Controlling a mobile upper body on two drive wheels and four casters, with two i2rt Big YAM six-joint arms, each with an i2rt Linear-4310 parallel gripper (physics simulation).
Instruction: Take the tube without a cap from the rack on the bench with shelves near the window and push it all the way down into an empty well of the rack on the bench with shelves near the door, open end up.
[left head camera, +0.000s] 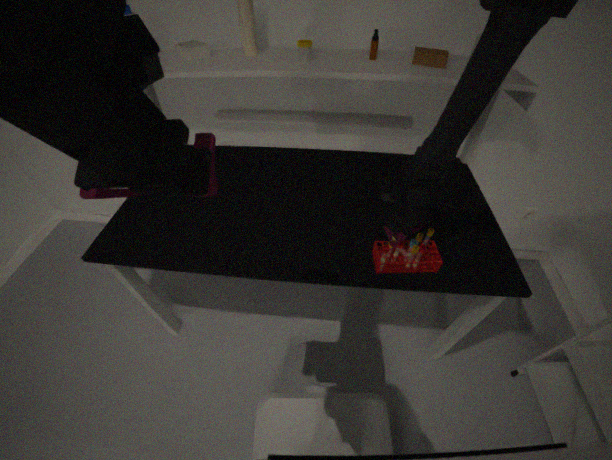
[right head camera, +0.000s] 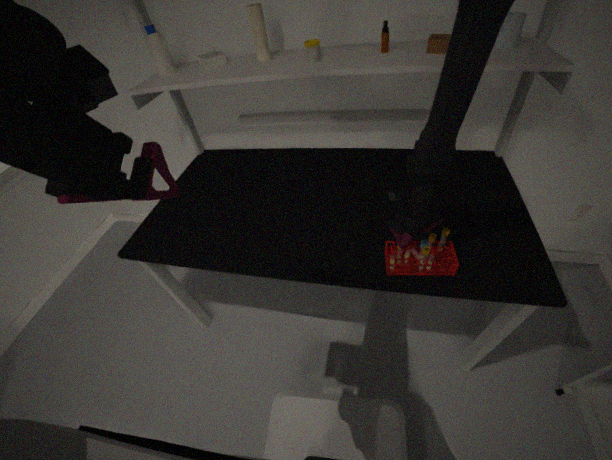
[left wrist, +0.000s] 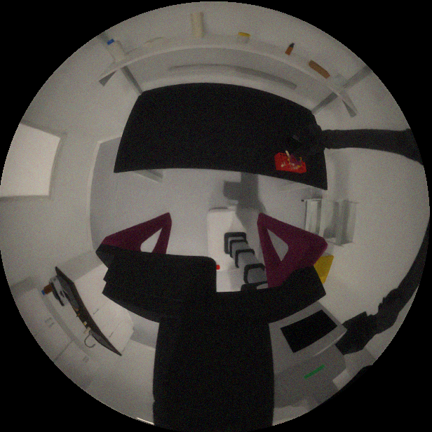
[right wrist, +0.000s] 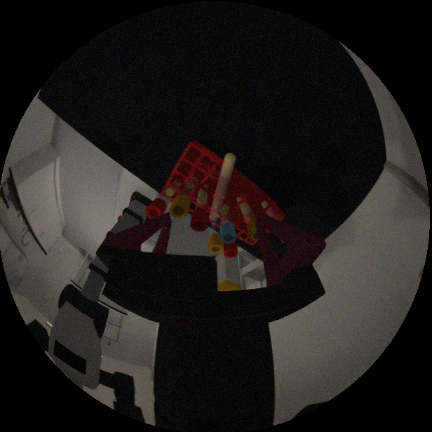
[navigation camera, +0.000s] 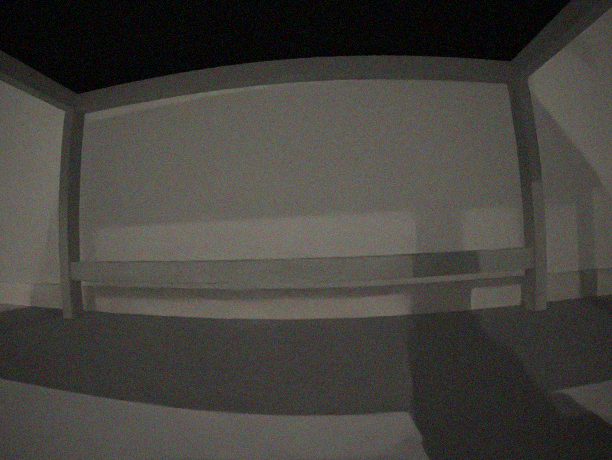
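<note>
A red rack (left head camera: 431, 266) (right head camera: 446, 268) (left wrist: 281, 163) (right wrist: 257, 192) stands on the black bench (left head camera: 250, 215) (right head camera: 260, 215) (left wrist: 215, 125) (right wrist: 200, 75) and holds several tubes with red, yellow and blue caps. One tube (right wrist: 222, 189) shows no cap; it leans out of the rack with its pale rounded end outward, and its other end is hard to see. My right gripper (left head camera: 402, 236) (right head camera: 416, 232) (right wrist: 213, 216) is open and empty, close above the rack, with tubes in view between its fingers. My left gripper (left head camera: 148, 191) (right head camera: 117, 197) (left wrist: 214, 217) is open and empty at the left, away from the rack.
The shelf (left head camera: 340, 75) (right head camera: 350, 70) behind the bench carries an orange bottle (left head camera: 374, 47) (right head camera: 385, 41), a yellow-lidded jar (left head camera: 304, 45) (right head camera: 312, 46) and a brown box (left head camera: 430, 57) (right head camera: 438, 44). Neighbouring capped tubes crowd the uncapped one. A yellow thing (left wrist: 324, 268) shows at the right.
</note>
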